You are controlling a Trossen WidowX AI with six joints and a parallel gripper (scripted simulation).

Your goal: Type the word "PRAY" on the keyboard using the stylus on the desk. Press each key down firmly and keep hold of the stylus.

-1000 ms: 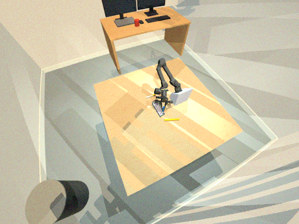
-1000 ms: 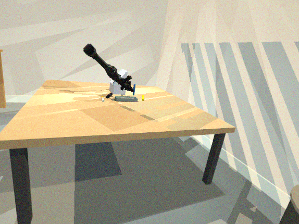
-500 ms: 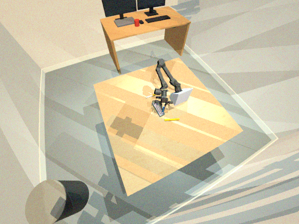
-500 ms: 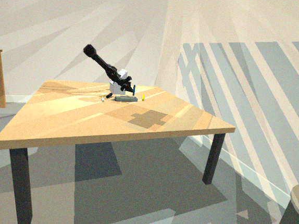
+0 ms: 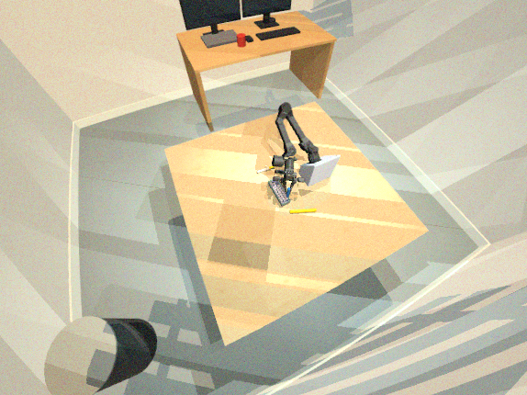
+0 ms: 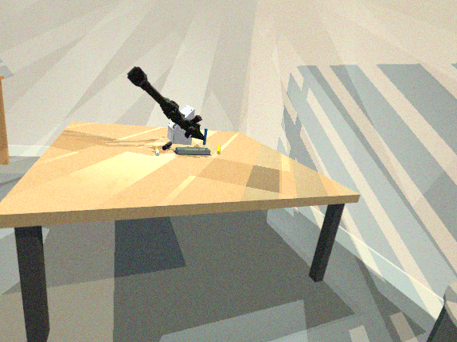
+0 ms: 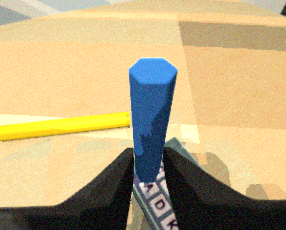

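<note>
My gripper tip is now 110 mm to the right of the yellow cylinder, 70 mm above it and 50 mm past it. From my gripper tip the other things lie so: dark marker: 190 mm to the right, 90 mm behind, 60 mm below; then small white pen: 260 mm to the right, 70 mm below; then blue stylus: 20 mm below.
</note>
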